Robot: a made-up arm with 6 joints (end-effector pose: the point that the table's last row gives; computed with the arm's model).
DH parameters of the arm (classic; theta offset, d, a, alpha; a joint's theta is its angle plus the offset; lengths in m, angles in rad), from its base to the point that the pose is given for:
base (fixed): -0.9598 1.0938 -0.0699 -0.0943
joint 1: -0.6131 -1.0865 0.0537 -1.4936
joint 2: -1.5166 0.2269 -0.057 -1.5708
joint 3: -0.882 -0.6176 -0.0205 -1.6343
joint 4: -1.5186 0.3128 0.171 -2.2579
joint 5: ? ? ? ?
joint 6: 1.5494 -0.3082 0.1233 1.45
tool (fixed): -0.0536 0.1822 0 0
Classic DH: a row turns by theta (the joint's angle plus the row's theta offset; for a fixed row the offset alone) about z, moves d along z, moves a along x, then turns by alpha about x.
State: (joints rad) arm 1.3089 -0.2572 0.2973 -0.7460 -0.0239 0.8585
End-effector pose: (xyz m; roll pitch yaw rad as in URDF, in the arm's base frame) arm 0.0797 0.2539 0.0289 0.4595 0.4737 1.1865
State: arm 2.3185 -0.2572 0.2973 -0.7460 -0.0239 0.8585
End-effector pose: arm -0.2283 0.3061 0.0499 0.5061 0.3929 2.2119
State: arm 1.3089 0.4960 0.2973 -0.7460 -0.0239 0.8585
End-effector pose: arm 0.0723 0.2562 -0.0278 1.2962 0.4150 1.5680
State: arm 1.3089 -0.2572 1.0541 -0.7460 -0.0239 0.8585
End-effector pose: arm 0.0583 0.1929 0.0608 0.5025 -0.2739 1.3040
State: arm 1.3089 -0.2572 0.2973 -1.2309 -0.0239 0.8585
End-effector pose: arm 0.0451 0.0740 -0.2538 0.9190 0.4636 1.1352
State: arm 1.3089 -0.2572 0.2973 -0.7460 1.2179 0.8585
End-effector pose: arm -0.0646 0.4809 -0.1760 1.3983 -0.3081 1.6194
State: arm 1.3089 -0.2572 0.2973 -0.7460 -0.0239 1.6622
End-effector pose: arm 0.0126 0.3105 -0.1181 1.0318 1.0350 2.0281
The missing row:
joint 5: -1.3989 0.4259 0.0537 1.6059
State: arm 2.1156 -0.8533 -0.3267 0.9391 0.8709 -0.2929
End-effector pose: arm -0.9288 0.5017 -0.2505 -0.2516 0.4721 2.3582
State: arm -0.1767 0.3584 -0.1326 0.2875 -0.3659 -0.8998
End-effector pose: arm 0.4216 0.0654 0.6590 -0.1936 -0.8522 0.1498
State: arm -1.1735 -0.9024 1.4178 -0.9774 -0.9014 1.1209
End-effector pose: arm -0.2258 -0.1481 0.0812 -0.3909 -0.3704 -1.4670
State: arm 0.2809 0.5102 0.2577 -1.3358 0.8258 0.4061
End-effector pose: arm -0.0624 0.2836 -0.3158 2.2629 0.3307 -0.1773
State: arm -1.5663 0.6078 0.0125 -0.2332 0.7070 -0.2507
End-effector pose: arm -0.2144 -0.3992 0.1447 1.4450 -0.0281 -1.9968
